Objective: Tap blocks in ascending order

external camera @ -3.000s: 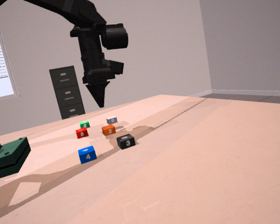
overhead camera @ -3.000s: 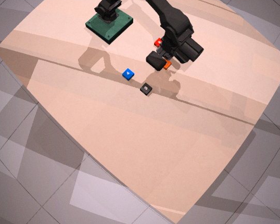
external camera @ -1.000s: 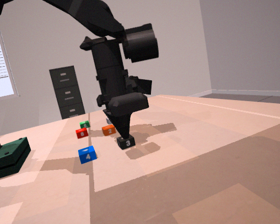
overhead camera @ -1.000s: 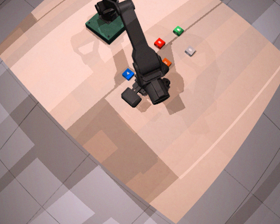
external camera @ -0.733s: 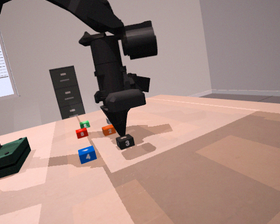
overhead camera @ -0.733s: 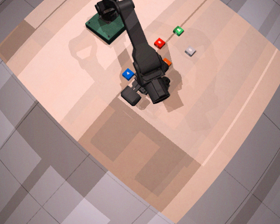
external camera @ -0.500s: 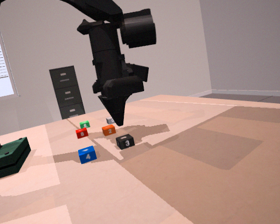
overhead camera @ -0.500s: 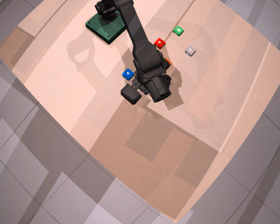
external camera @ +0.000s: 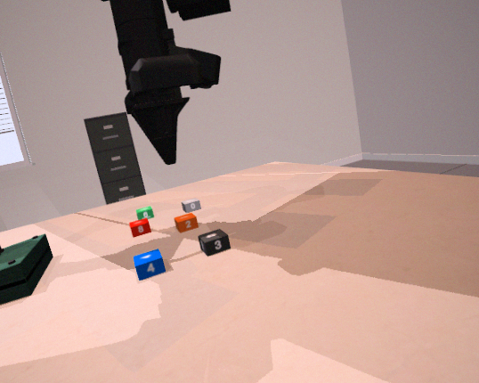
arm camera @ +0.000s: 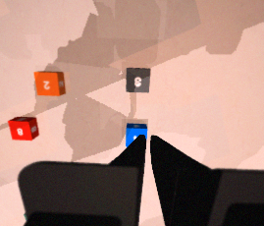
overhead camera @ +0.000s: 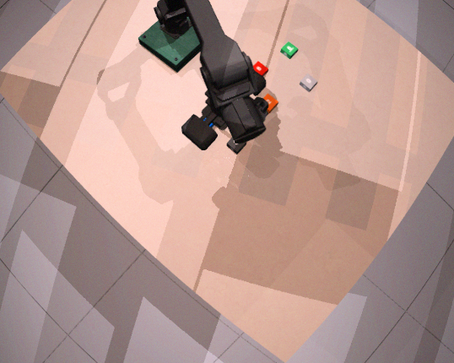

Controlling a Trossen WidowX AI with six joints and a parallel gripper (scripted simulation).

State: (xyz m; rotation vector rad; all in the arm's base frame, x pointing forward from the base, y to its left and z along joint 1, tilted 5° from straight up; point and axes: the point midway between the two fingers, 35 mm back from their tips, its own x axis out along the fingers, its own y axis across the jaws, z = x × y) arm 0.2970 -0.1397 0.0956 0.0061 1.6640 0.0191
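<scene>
My gripper tip is 110 mm above the blue block, 50 mm past it and 10 mm to the right of it. Also, from my gripper tip: orange block: 130 mm to the left, 110 mm below, 20 mm ahead; then red block: 190 mm to the left, 110 mm below, 50 mm behind; then black block: 110 mm below, 30 mm ahead, 10 mm to the left.
</scene>
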